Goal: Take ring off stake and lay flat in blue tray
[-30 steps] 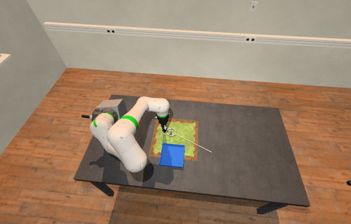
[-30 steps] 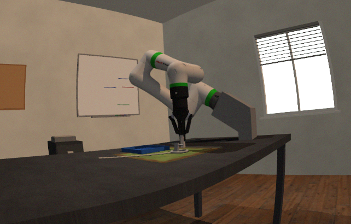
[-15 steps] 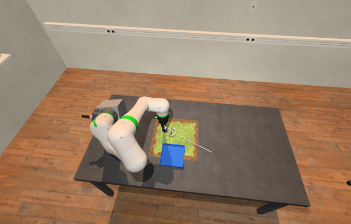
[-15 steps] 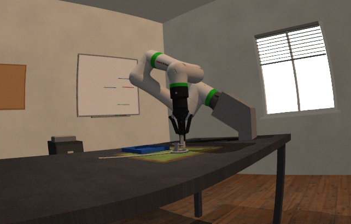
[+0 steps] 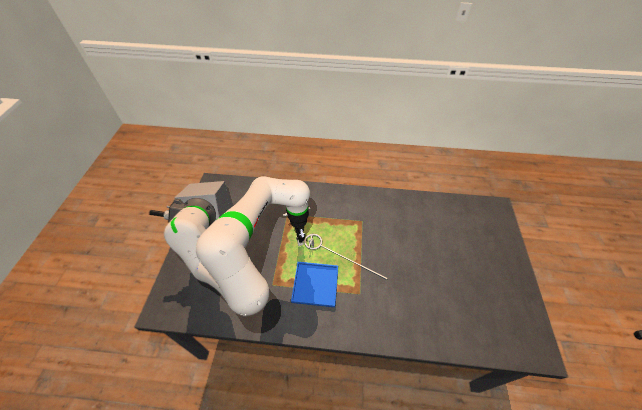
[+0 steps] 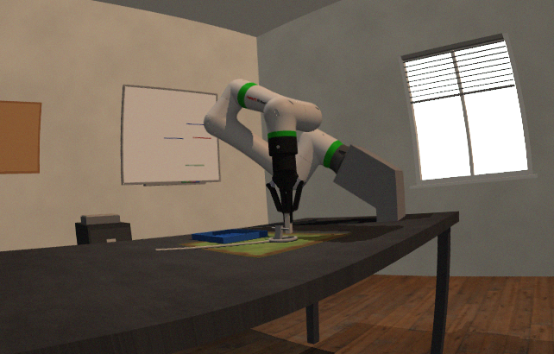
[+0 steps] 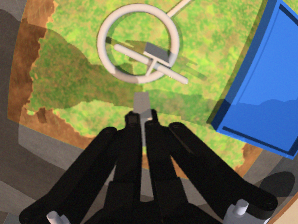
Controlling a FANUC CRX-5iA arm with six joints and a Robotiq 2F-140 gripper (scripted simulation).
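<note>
My hand is 5 cm short of the grey stake, 1 cm to the right of it and 2 cm above it. The rest, counted from my hand: blue tray: 8 cm ahead, 20 cm to the right, 4 cm below; ring: 6 cm ahead, 2 cm to the left, 4 cm below.
</note>
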